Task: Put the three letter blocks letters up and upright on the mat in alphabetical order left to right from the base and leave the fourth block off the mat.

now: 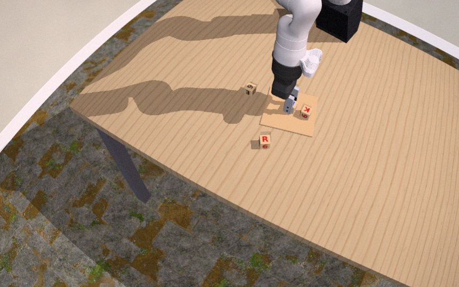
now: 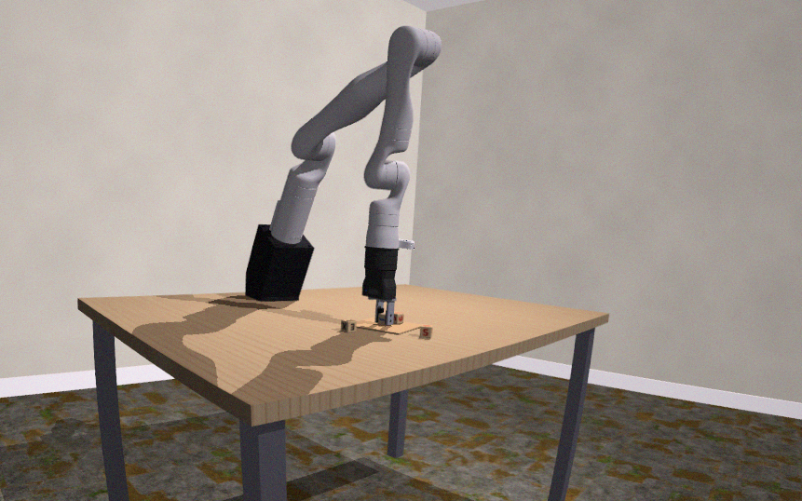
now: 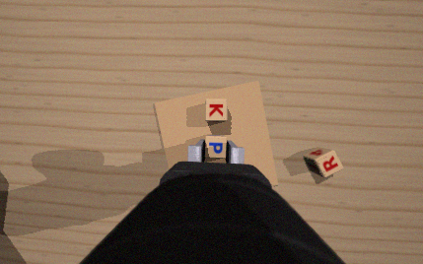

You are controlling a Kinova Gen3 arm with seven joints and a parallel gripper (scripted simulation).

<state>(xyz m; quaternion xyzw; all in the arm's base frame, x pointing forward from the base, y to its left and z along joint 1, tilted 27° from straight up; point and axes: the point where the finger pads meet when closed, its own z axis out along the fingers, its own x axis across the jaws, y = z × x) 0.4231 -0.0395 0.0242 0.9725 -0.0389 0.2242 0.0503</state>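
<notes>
The tan mat is 2 cm below my hand. The rest, counted from my hand: block (12 cm to the right, 1 cm below, 1 cm behind).
</notes>
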